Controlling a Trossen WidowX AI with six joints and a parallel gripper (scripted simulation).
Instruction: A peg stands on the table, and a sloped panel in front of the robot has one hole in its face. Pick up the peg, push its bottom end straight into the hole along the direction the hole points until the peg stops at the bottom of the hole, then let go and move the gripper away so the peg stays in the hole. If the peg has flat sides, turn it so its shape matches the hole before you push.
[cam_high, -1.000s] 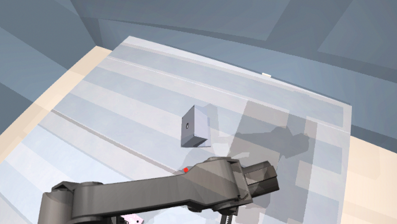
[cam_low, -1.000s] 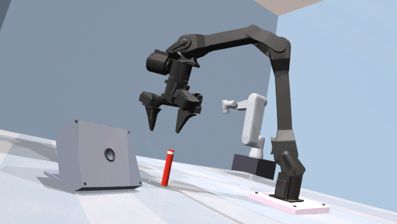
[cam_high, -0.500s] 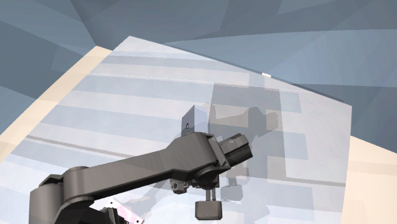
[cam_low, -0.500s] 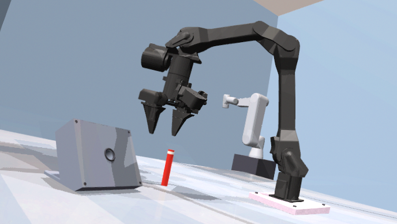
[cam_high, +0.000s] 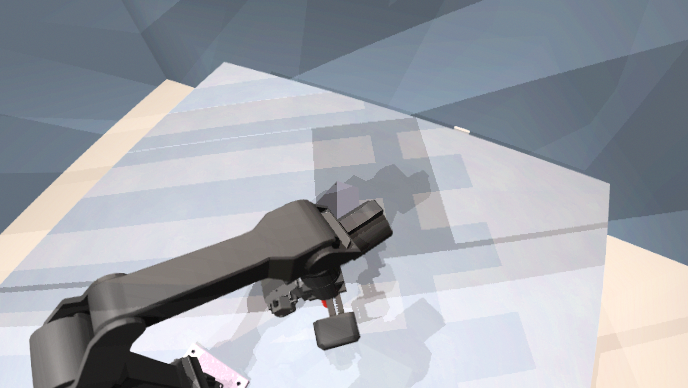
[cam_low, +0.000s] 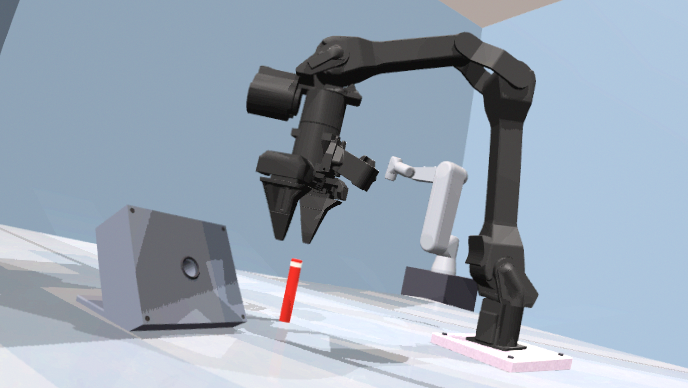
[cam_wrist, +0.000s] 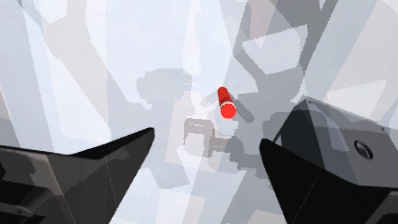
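My gripper tip is 40 mm above the red round peg and 20 mm to the right of it. From my gripper tip the other things lie so: grey sloped panel 170 mm ahead, 60 mm to the left, 60 mm below.
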